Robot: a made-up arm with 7 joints.
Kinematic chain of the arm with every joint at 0, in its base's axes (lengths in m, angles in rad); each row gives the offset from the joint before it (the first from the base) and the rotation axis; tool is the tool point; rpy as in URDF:
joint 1: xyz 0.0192 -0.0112 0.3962 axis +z
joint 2: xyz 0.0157 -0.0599 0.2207 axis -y
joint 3: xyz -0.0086 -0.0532 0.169 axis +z
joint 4: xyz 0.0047 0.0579 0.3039 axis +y
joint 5: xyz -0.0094 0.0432 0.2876 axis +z
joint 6: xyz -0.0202 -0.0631 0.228 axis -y
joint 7: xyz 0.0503 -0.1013 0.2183 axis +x
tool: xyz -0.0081 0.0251 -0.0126 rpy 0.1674 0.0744 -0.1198
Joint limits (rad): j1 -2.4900..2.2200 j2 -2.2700..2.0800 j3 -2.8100..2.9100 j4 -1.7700..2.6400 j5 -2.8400..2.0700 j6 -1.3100..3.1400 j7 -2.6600..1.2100
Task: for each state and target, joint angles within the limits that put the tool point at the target. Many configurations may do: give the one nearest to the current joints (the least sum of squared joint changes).
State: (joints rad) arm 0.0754 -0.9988 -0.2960 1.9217 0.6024 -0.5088 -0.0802
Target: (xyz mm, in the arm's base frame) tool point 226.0 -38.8 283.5
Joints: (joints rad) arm 0.1505 -0.8547 -0.0791 2.2533 0.6770 -0.7456 -0.0921
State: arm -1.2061 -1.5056 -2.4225 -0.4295 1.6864 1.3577 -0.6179
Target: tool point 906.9 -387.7 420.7
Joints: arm -0.6532 -1.6078 -2.3426 -0.8922 1.4499 1.4694 -0.5924
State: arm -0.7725 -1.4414 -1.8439 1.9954 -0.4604 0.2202 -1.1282
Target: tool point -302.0 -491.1 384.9
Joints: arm -0.6334 -1.4106 -1.0398 2.4972 -0.5198 0.2413 -1.0784
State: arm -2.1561 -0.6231 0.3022 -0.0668 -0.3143 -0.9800 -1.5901
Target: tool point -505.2 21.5 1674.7
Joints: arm -2.4900 -0.4833 0.6477 -0.3657 -0.4200 -0.2931 -1.7874
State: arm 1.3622 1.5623 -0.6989 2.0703 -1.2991 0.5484 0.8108
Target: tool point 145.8 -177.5 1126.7
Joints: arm 1.2562 1.9881 -0.4599 2.6400 -1.3616 0.5964 0.7373
